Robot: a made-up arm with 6 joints. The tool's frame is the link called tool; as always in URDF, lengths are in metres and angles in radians. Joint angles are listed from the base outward. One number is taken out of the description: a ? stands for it. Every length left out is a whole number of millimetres.
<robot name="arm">
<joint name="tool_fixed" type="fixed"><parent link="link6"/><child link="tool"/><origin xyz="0.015 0.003 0" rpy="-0.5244 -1.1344 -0.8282"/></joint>
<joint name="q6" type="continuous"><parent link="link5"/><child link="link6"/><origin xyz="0.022 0 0.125"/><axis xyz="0 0 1"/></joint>
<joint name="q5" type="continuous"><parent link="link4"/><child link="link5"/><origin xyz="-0.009 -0.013 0"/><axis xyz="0 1 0"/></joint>
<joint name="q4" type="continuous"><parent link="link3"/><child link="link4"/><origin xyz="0.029 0 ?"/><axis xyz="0 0 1"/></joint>
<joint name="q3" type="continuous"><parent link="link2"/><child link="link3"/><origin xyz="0.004 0 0.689"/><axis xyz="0 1 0"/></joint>
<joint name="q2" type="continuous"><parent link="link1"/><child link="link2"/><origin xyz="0 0.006 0"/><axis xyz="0 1 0"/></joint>
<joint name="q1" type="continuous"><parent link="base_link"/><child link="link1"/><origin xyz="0.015 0.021 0.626"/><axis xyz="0 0 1"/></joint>
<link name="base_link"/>
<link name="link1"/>
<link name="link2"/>
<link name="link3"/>
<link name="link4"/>
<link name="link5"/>
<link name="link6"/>
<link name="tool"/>
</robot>
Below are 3 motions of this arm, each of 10 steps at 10 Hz.
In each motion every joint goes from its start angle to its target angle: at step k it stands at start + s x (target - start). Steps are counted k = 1, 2, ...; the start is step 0. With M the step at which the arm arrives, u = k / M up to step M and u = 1 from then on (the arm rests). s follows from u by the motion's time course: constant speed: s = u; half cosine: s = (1 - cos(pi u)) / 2; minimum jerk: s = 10 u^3 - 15 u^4 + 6 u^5.
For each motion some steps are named. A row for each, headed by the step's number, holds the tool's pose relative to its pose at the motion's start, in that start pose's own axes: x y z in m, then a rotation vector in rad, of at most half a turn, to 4 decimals.
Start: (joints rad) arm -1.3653 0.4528 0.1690 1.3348 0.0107 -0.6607
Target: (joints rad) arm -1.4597 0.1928 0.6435 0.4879 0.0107 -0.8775
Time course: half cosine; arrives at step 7
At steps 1, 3, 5, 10:
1: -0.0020 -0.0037 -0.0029 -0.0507 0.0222 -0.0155
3: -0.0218 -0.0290 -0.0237 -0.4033 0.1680 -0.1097
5: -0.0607 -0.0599 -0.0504 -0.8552 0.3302 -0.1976
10: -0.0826 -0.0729 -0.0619 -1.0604 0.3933 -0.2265

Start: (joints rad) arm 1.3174 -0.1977 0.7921 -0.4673 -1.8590 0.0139
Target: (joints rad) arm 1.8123 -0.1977 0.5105 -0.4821 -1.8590 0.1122
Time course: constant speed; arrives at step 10
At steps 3, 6, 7, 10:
3: 0.0489 -0.0168 0.0011 0.0930 0.0820 -0.1152
6: 0.0937 -0.0398 -0.0095 0.1752 0.1673 -0.2331
7: 0.1072 -0.0484 -0.0157 0.2001 0.1965 -0.2728
10: 0.1425 -0.0766 -0.0418 0.2671 0.2865 -0.3927

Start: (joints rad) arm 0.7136 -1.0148 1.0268 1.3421 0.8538 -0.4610
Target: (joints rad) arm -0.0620 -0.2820 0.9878 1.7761 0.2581 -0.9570
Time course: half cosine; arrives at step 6
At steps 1, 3, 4, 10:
1: 0.0567 -0.0019 -0.0207 0.0050 0.0553 -0.0204
3: 0.3320 -0.0129 -0.2701 0.0281 0.4796 -0.1909
4: 0.3893 -0.0258 -0.4767 0.0300 0.7720 -0.3155
10: 0.3560 -0.0455 -0.6936 0.0253 1.0932 -0.4546

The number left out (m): 0.501
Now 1 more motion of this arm.
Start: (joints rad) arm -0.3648 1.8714 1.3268 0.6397 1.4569 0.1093
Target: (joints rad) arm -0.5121 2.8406 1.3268 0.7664 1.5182 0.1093
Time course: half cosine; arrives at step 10
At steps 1, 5, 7, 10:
1: 0.0107 -0.0163 -0.0016 0.0059 -0.0004 0.0251
5: 0.2853 -0.2675 -0.0452 0.1174 -0.0088 0.5141
7: 0.5011 -0.3465 -0.0785 0.1846 -0.0103 0.8158
10: 0.6619 -0.3620 -0.1025 0.2320 -0.0077 1.0267

